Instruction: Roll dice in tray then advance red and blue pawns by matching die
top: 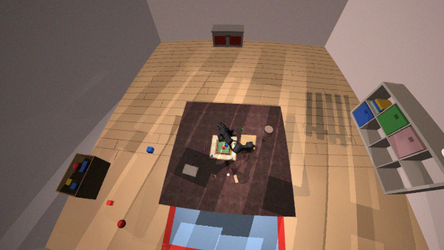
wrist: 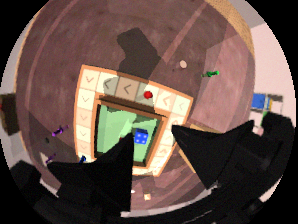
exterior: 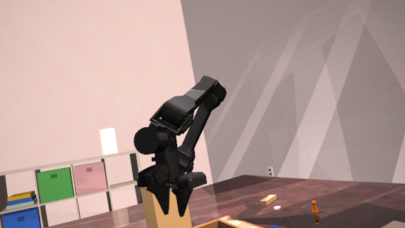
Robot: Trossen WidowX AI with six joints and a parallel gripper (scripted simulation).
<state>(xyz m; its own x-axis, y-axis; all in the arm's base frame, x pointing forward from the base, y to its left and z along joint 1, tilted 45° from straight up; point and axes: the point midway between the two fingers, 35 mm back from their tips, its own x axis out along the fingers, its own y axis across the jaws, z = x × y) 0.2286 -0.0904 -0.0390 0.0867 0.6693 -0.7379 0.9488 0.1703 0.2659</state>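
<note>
My gripper tip is now 50 mm to the left of the red pawn and 70 mm above it. Round my gripper tip: blue pawn 170 mm ahead, 160 mm to the left, 70 mm below; green tray 40 mm ahead, 60 mm to the left, 90 mm below; green pawn 180 mm behind, 150 mm to the right, 80 mm below.
</note>
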